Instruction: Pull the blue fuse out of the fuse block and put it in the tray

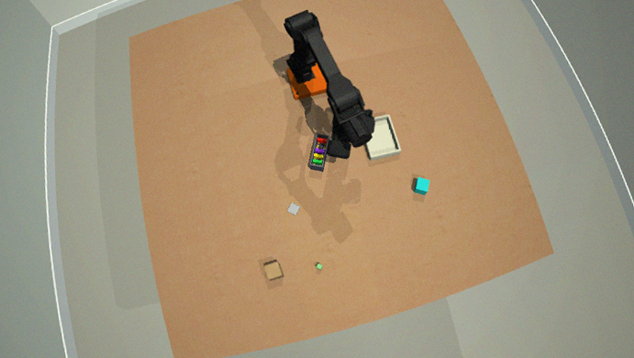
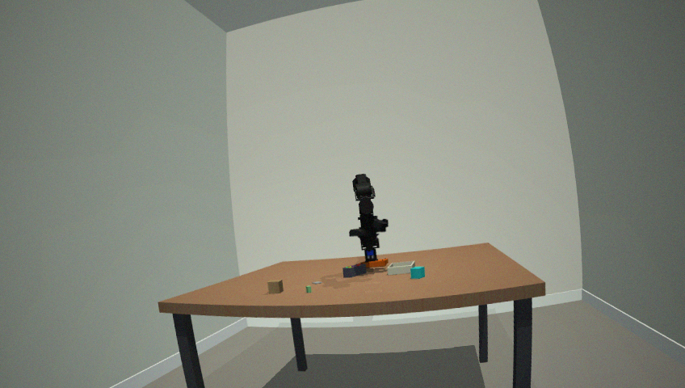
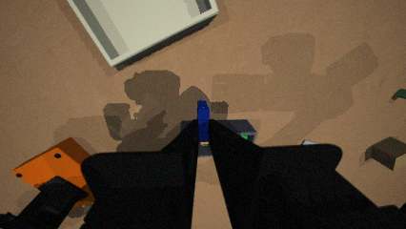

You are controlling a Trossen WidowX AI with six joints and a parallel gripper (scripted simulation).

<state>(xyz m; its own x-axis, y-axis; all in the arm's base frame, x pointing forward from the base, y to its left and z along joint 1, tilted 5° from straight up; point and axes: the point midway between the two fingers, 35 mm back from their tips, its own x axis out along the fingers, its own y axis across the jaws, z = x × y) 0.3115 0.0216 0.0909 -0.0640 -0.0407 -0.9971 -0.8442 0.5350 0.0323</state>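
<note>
Now: the tray 13 cm to the left of my gripper tip, 9 cm below it and 1 cm ahead of it. From my gripper tip the other things lie so: red fuse (7 cm below, 5 cm to the right, 4 cm behind); blue fuse (1 cm below); purple fuse (7 cm to the right, 7 cm below, 1 cm behind).
</note>
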